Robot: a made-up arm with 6 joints.
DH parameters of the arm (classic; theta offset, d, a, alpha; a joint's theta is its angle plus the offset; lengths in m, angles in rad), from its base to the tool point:
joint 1: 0 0.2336 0 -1.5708
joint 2: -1.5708 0 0.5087 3.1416
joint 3: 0 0 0 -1.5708
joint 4: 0 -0.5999 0 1.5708
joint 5: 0 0.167 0 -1.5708
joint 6: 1.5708 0 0 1.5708
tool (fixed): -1.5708 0 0 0
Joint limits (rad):
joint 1: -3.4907..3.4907
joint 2: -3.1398..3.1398
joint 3: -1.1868..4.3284
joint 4: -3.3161..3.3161
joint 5: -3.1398..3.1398
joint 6: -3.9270..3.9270
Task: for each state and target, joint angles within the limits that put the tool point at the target. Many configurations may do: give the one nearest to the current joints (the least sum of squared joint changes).
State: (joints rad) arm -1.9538 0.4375 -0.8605 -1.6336 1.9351 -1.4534
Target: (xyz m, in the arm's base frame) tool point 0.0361 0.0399 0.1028
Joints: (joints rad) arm -1.8450 1.0472 -1.1581 -1.7147 1.9351 -1.4534
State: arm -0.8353 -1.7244 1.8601 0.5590 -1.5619 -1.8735
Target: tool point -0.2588 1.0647 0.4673
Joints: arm -1.4625 -1.2703 1.5888 0.5519 -1.5619 -1.8735
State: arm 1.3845 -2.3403 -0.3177 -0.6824 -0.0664 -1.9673
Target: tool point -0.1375 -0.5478 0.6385
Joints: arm 1.0975 -1.9729 -0.0888 -0.7038 -0.0664 -1.9673
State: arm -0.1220 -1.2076 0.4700 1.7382 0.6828 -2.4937
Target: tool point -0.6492 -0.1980 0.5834
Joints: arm 0.3160 -2.0413 -0.3711 1.6519 0.6828 -2.4937
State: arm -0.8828 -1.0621 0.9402 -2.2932 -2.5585 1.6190
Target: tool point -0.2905 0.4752 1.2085
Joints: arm -0.8417 -0.6160 1.6003 -2.2122 -2.5585 1.6190
